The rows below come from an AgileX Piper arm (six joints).
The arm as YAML. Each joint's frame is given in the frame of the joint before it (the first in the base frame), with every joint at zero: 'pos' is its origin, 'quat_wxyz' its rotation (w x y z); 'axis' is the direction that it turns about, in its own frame. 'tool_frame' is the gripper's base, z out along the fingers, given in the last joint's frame.
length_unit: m
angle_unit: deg
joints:
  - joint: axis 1
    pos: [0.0, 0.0, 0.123]
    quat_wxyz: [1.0, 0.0, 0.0, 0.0]
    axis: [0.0, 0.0, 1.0]
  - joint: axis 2
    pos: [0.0, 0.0, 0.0]
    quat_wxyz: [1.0, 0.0, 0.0, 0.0]
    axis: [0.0, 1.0, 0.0]
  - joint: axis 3
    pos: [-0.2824, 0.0, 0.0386]
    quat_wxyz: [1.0, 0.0, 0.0, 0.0]
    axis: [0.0, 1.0, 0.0]
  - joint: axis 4
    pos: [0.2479, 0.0, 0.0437]
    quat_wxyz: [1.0, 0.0, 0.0, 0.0]
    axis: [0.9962, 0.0, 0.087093]
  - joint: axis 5
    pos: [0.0, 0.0, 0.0]
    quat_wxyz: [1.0, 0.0, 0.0, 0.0]
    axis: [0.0, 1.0, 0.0]
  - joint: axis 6
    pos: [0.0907, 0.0, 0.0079]
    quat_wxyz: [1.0, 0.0, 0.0, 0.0]
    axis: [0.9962, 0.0, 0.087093]
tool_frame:
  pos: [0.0, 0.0, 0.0]
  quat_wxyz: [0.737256, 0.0, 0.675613, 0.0]
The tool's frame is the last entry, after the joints.
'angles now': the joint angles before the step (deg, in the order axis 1, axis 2, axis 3, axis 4, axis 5, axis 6). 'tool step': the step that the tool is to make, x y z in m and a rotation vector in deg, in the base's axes. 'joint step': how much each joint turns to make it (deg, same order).
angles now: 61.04 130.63 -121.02 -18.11 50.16 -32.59
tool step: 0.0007 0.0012 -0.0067 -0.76 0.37 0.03
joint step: 0.00 0.74 -0.02 0.01 0.11 -0.08
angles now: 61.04 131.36 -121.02 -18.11 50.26 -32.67
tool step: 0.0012 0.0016 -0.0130 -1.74 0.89 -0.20
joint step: 0.00 1.44 -0.12 -0.04 0.66 0.00
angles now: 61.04 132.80 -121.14 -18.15 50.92 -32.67
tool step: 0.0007 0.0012 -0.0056 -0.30 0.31 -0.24
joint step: 0.00 0.67 -0.07 -0.07 -0.10 0.35
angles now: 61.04 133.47 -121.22 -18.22 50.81 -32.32
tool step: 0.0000 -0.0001 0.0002 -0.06 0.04 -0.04
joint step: 0.00 0.00 -0.07 0.02 0.14 -0.01
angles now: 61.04 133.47 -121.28 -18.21 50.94 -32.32
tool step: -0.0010 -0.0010 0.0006 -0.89 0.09 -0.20
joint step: 0.12 -0.08 -0.11 -0.33 1.08 0.03
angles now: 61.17 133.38 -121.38 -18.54 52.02 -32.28
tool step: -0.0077 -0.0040 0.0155 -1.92 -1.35 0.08
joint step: 0.92 -1.89 0.01 -2.01 3.11 0.02
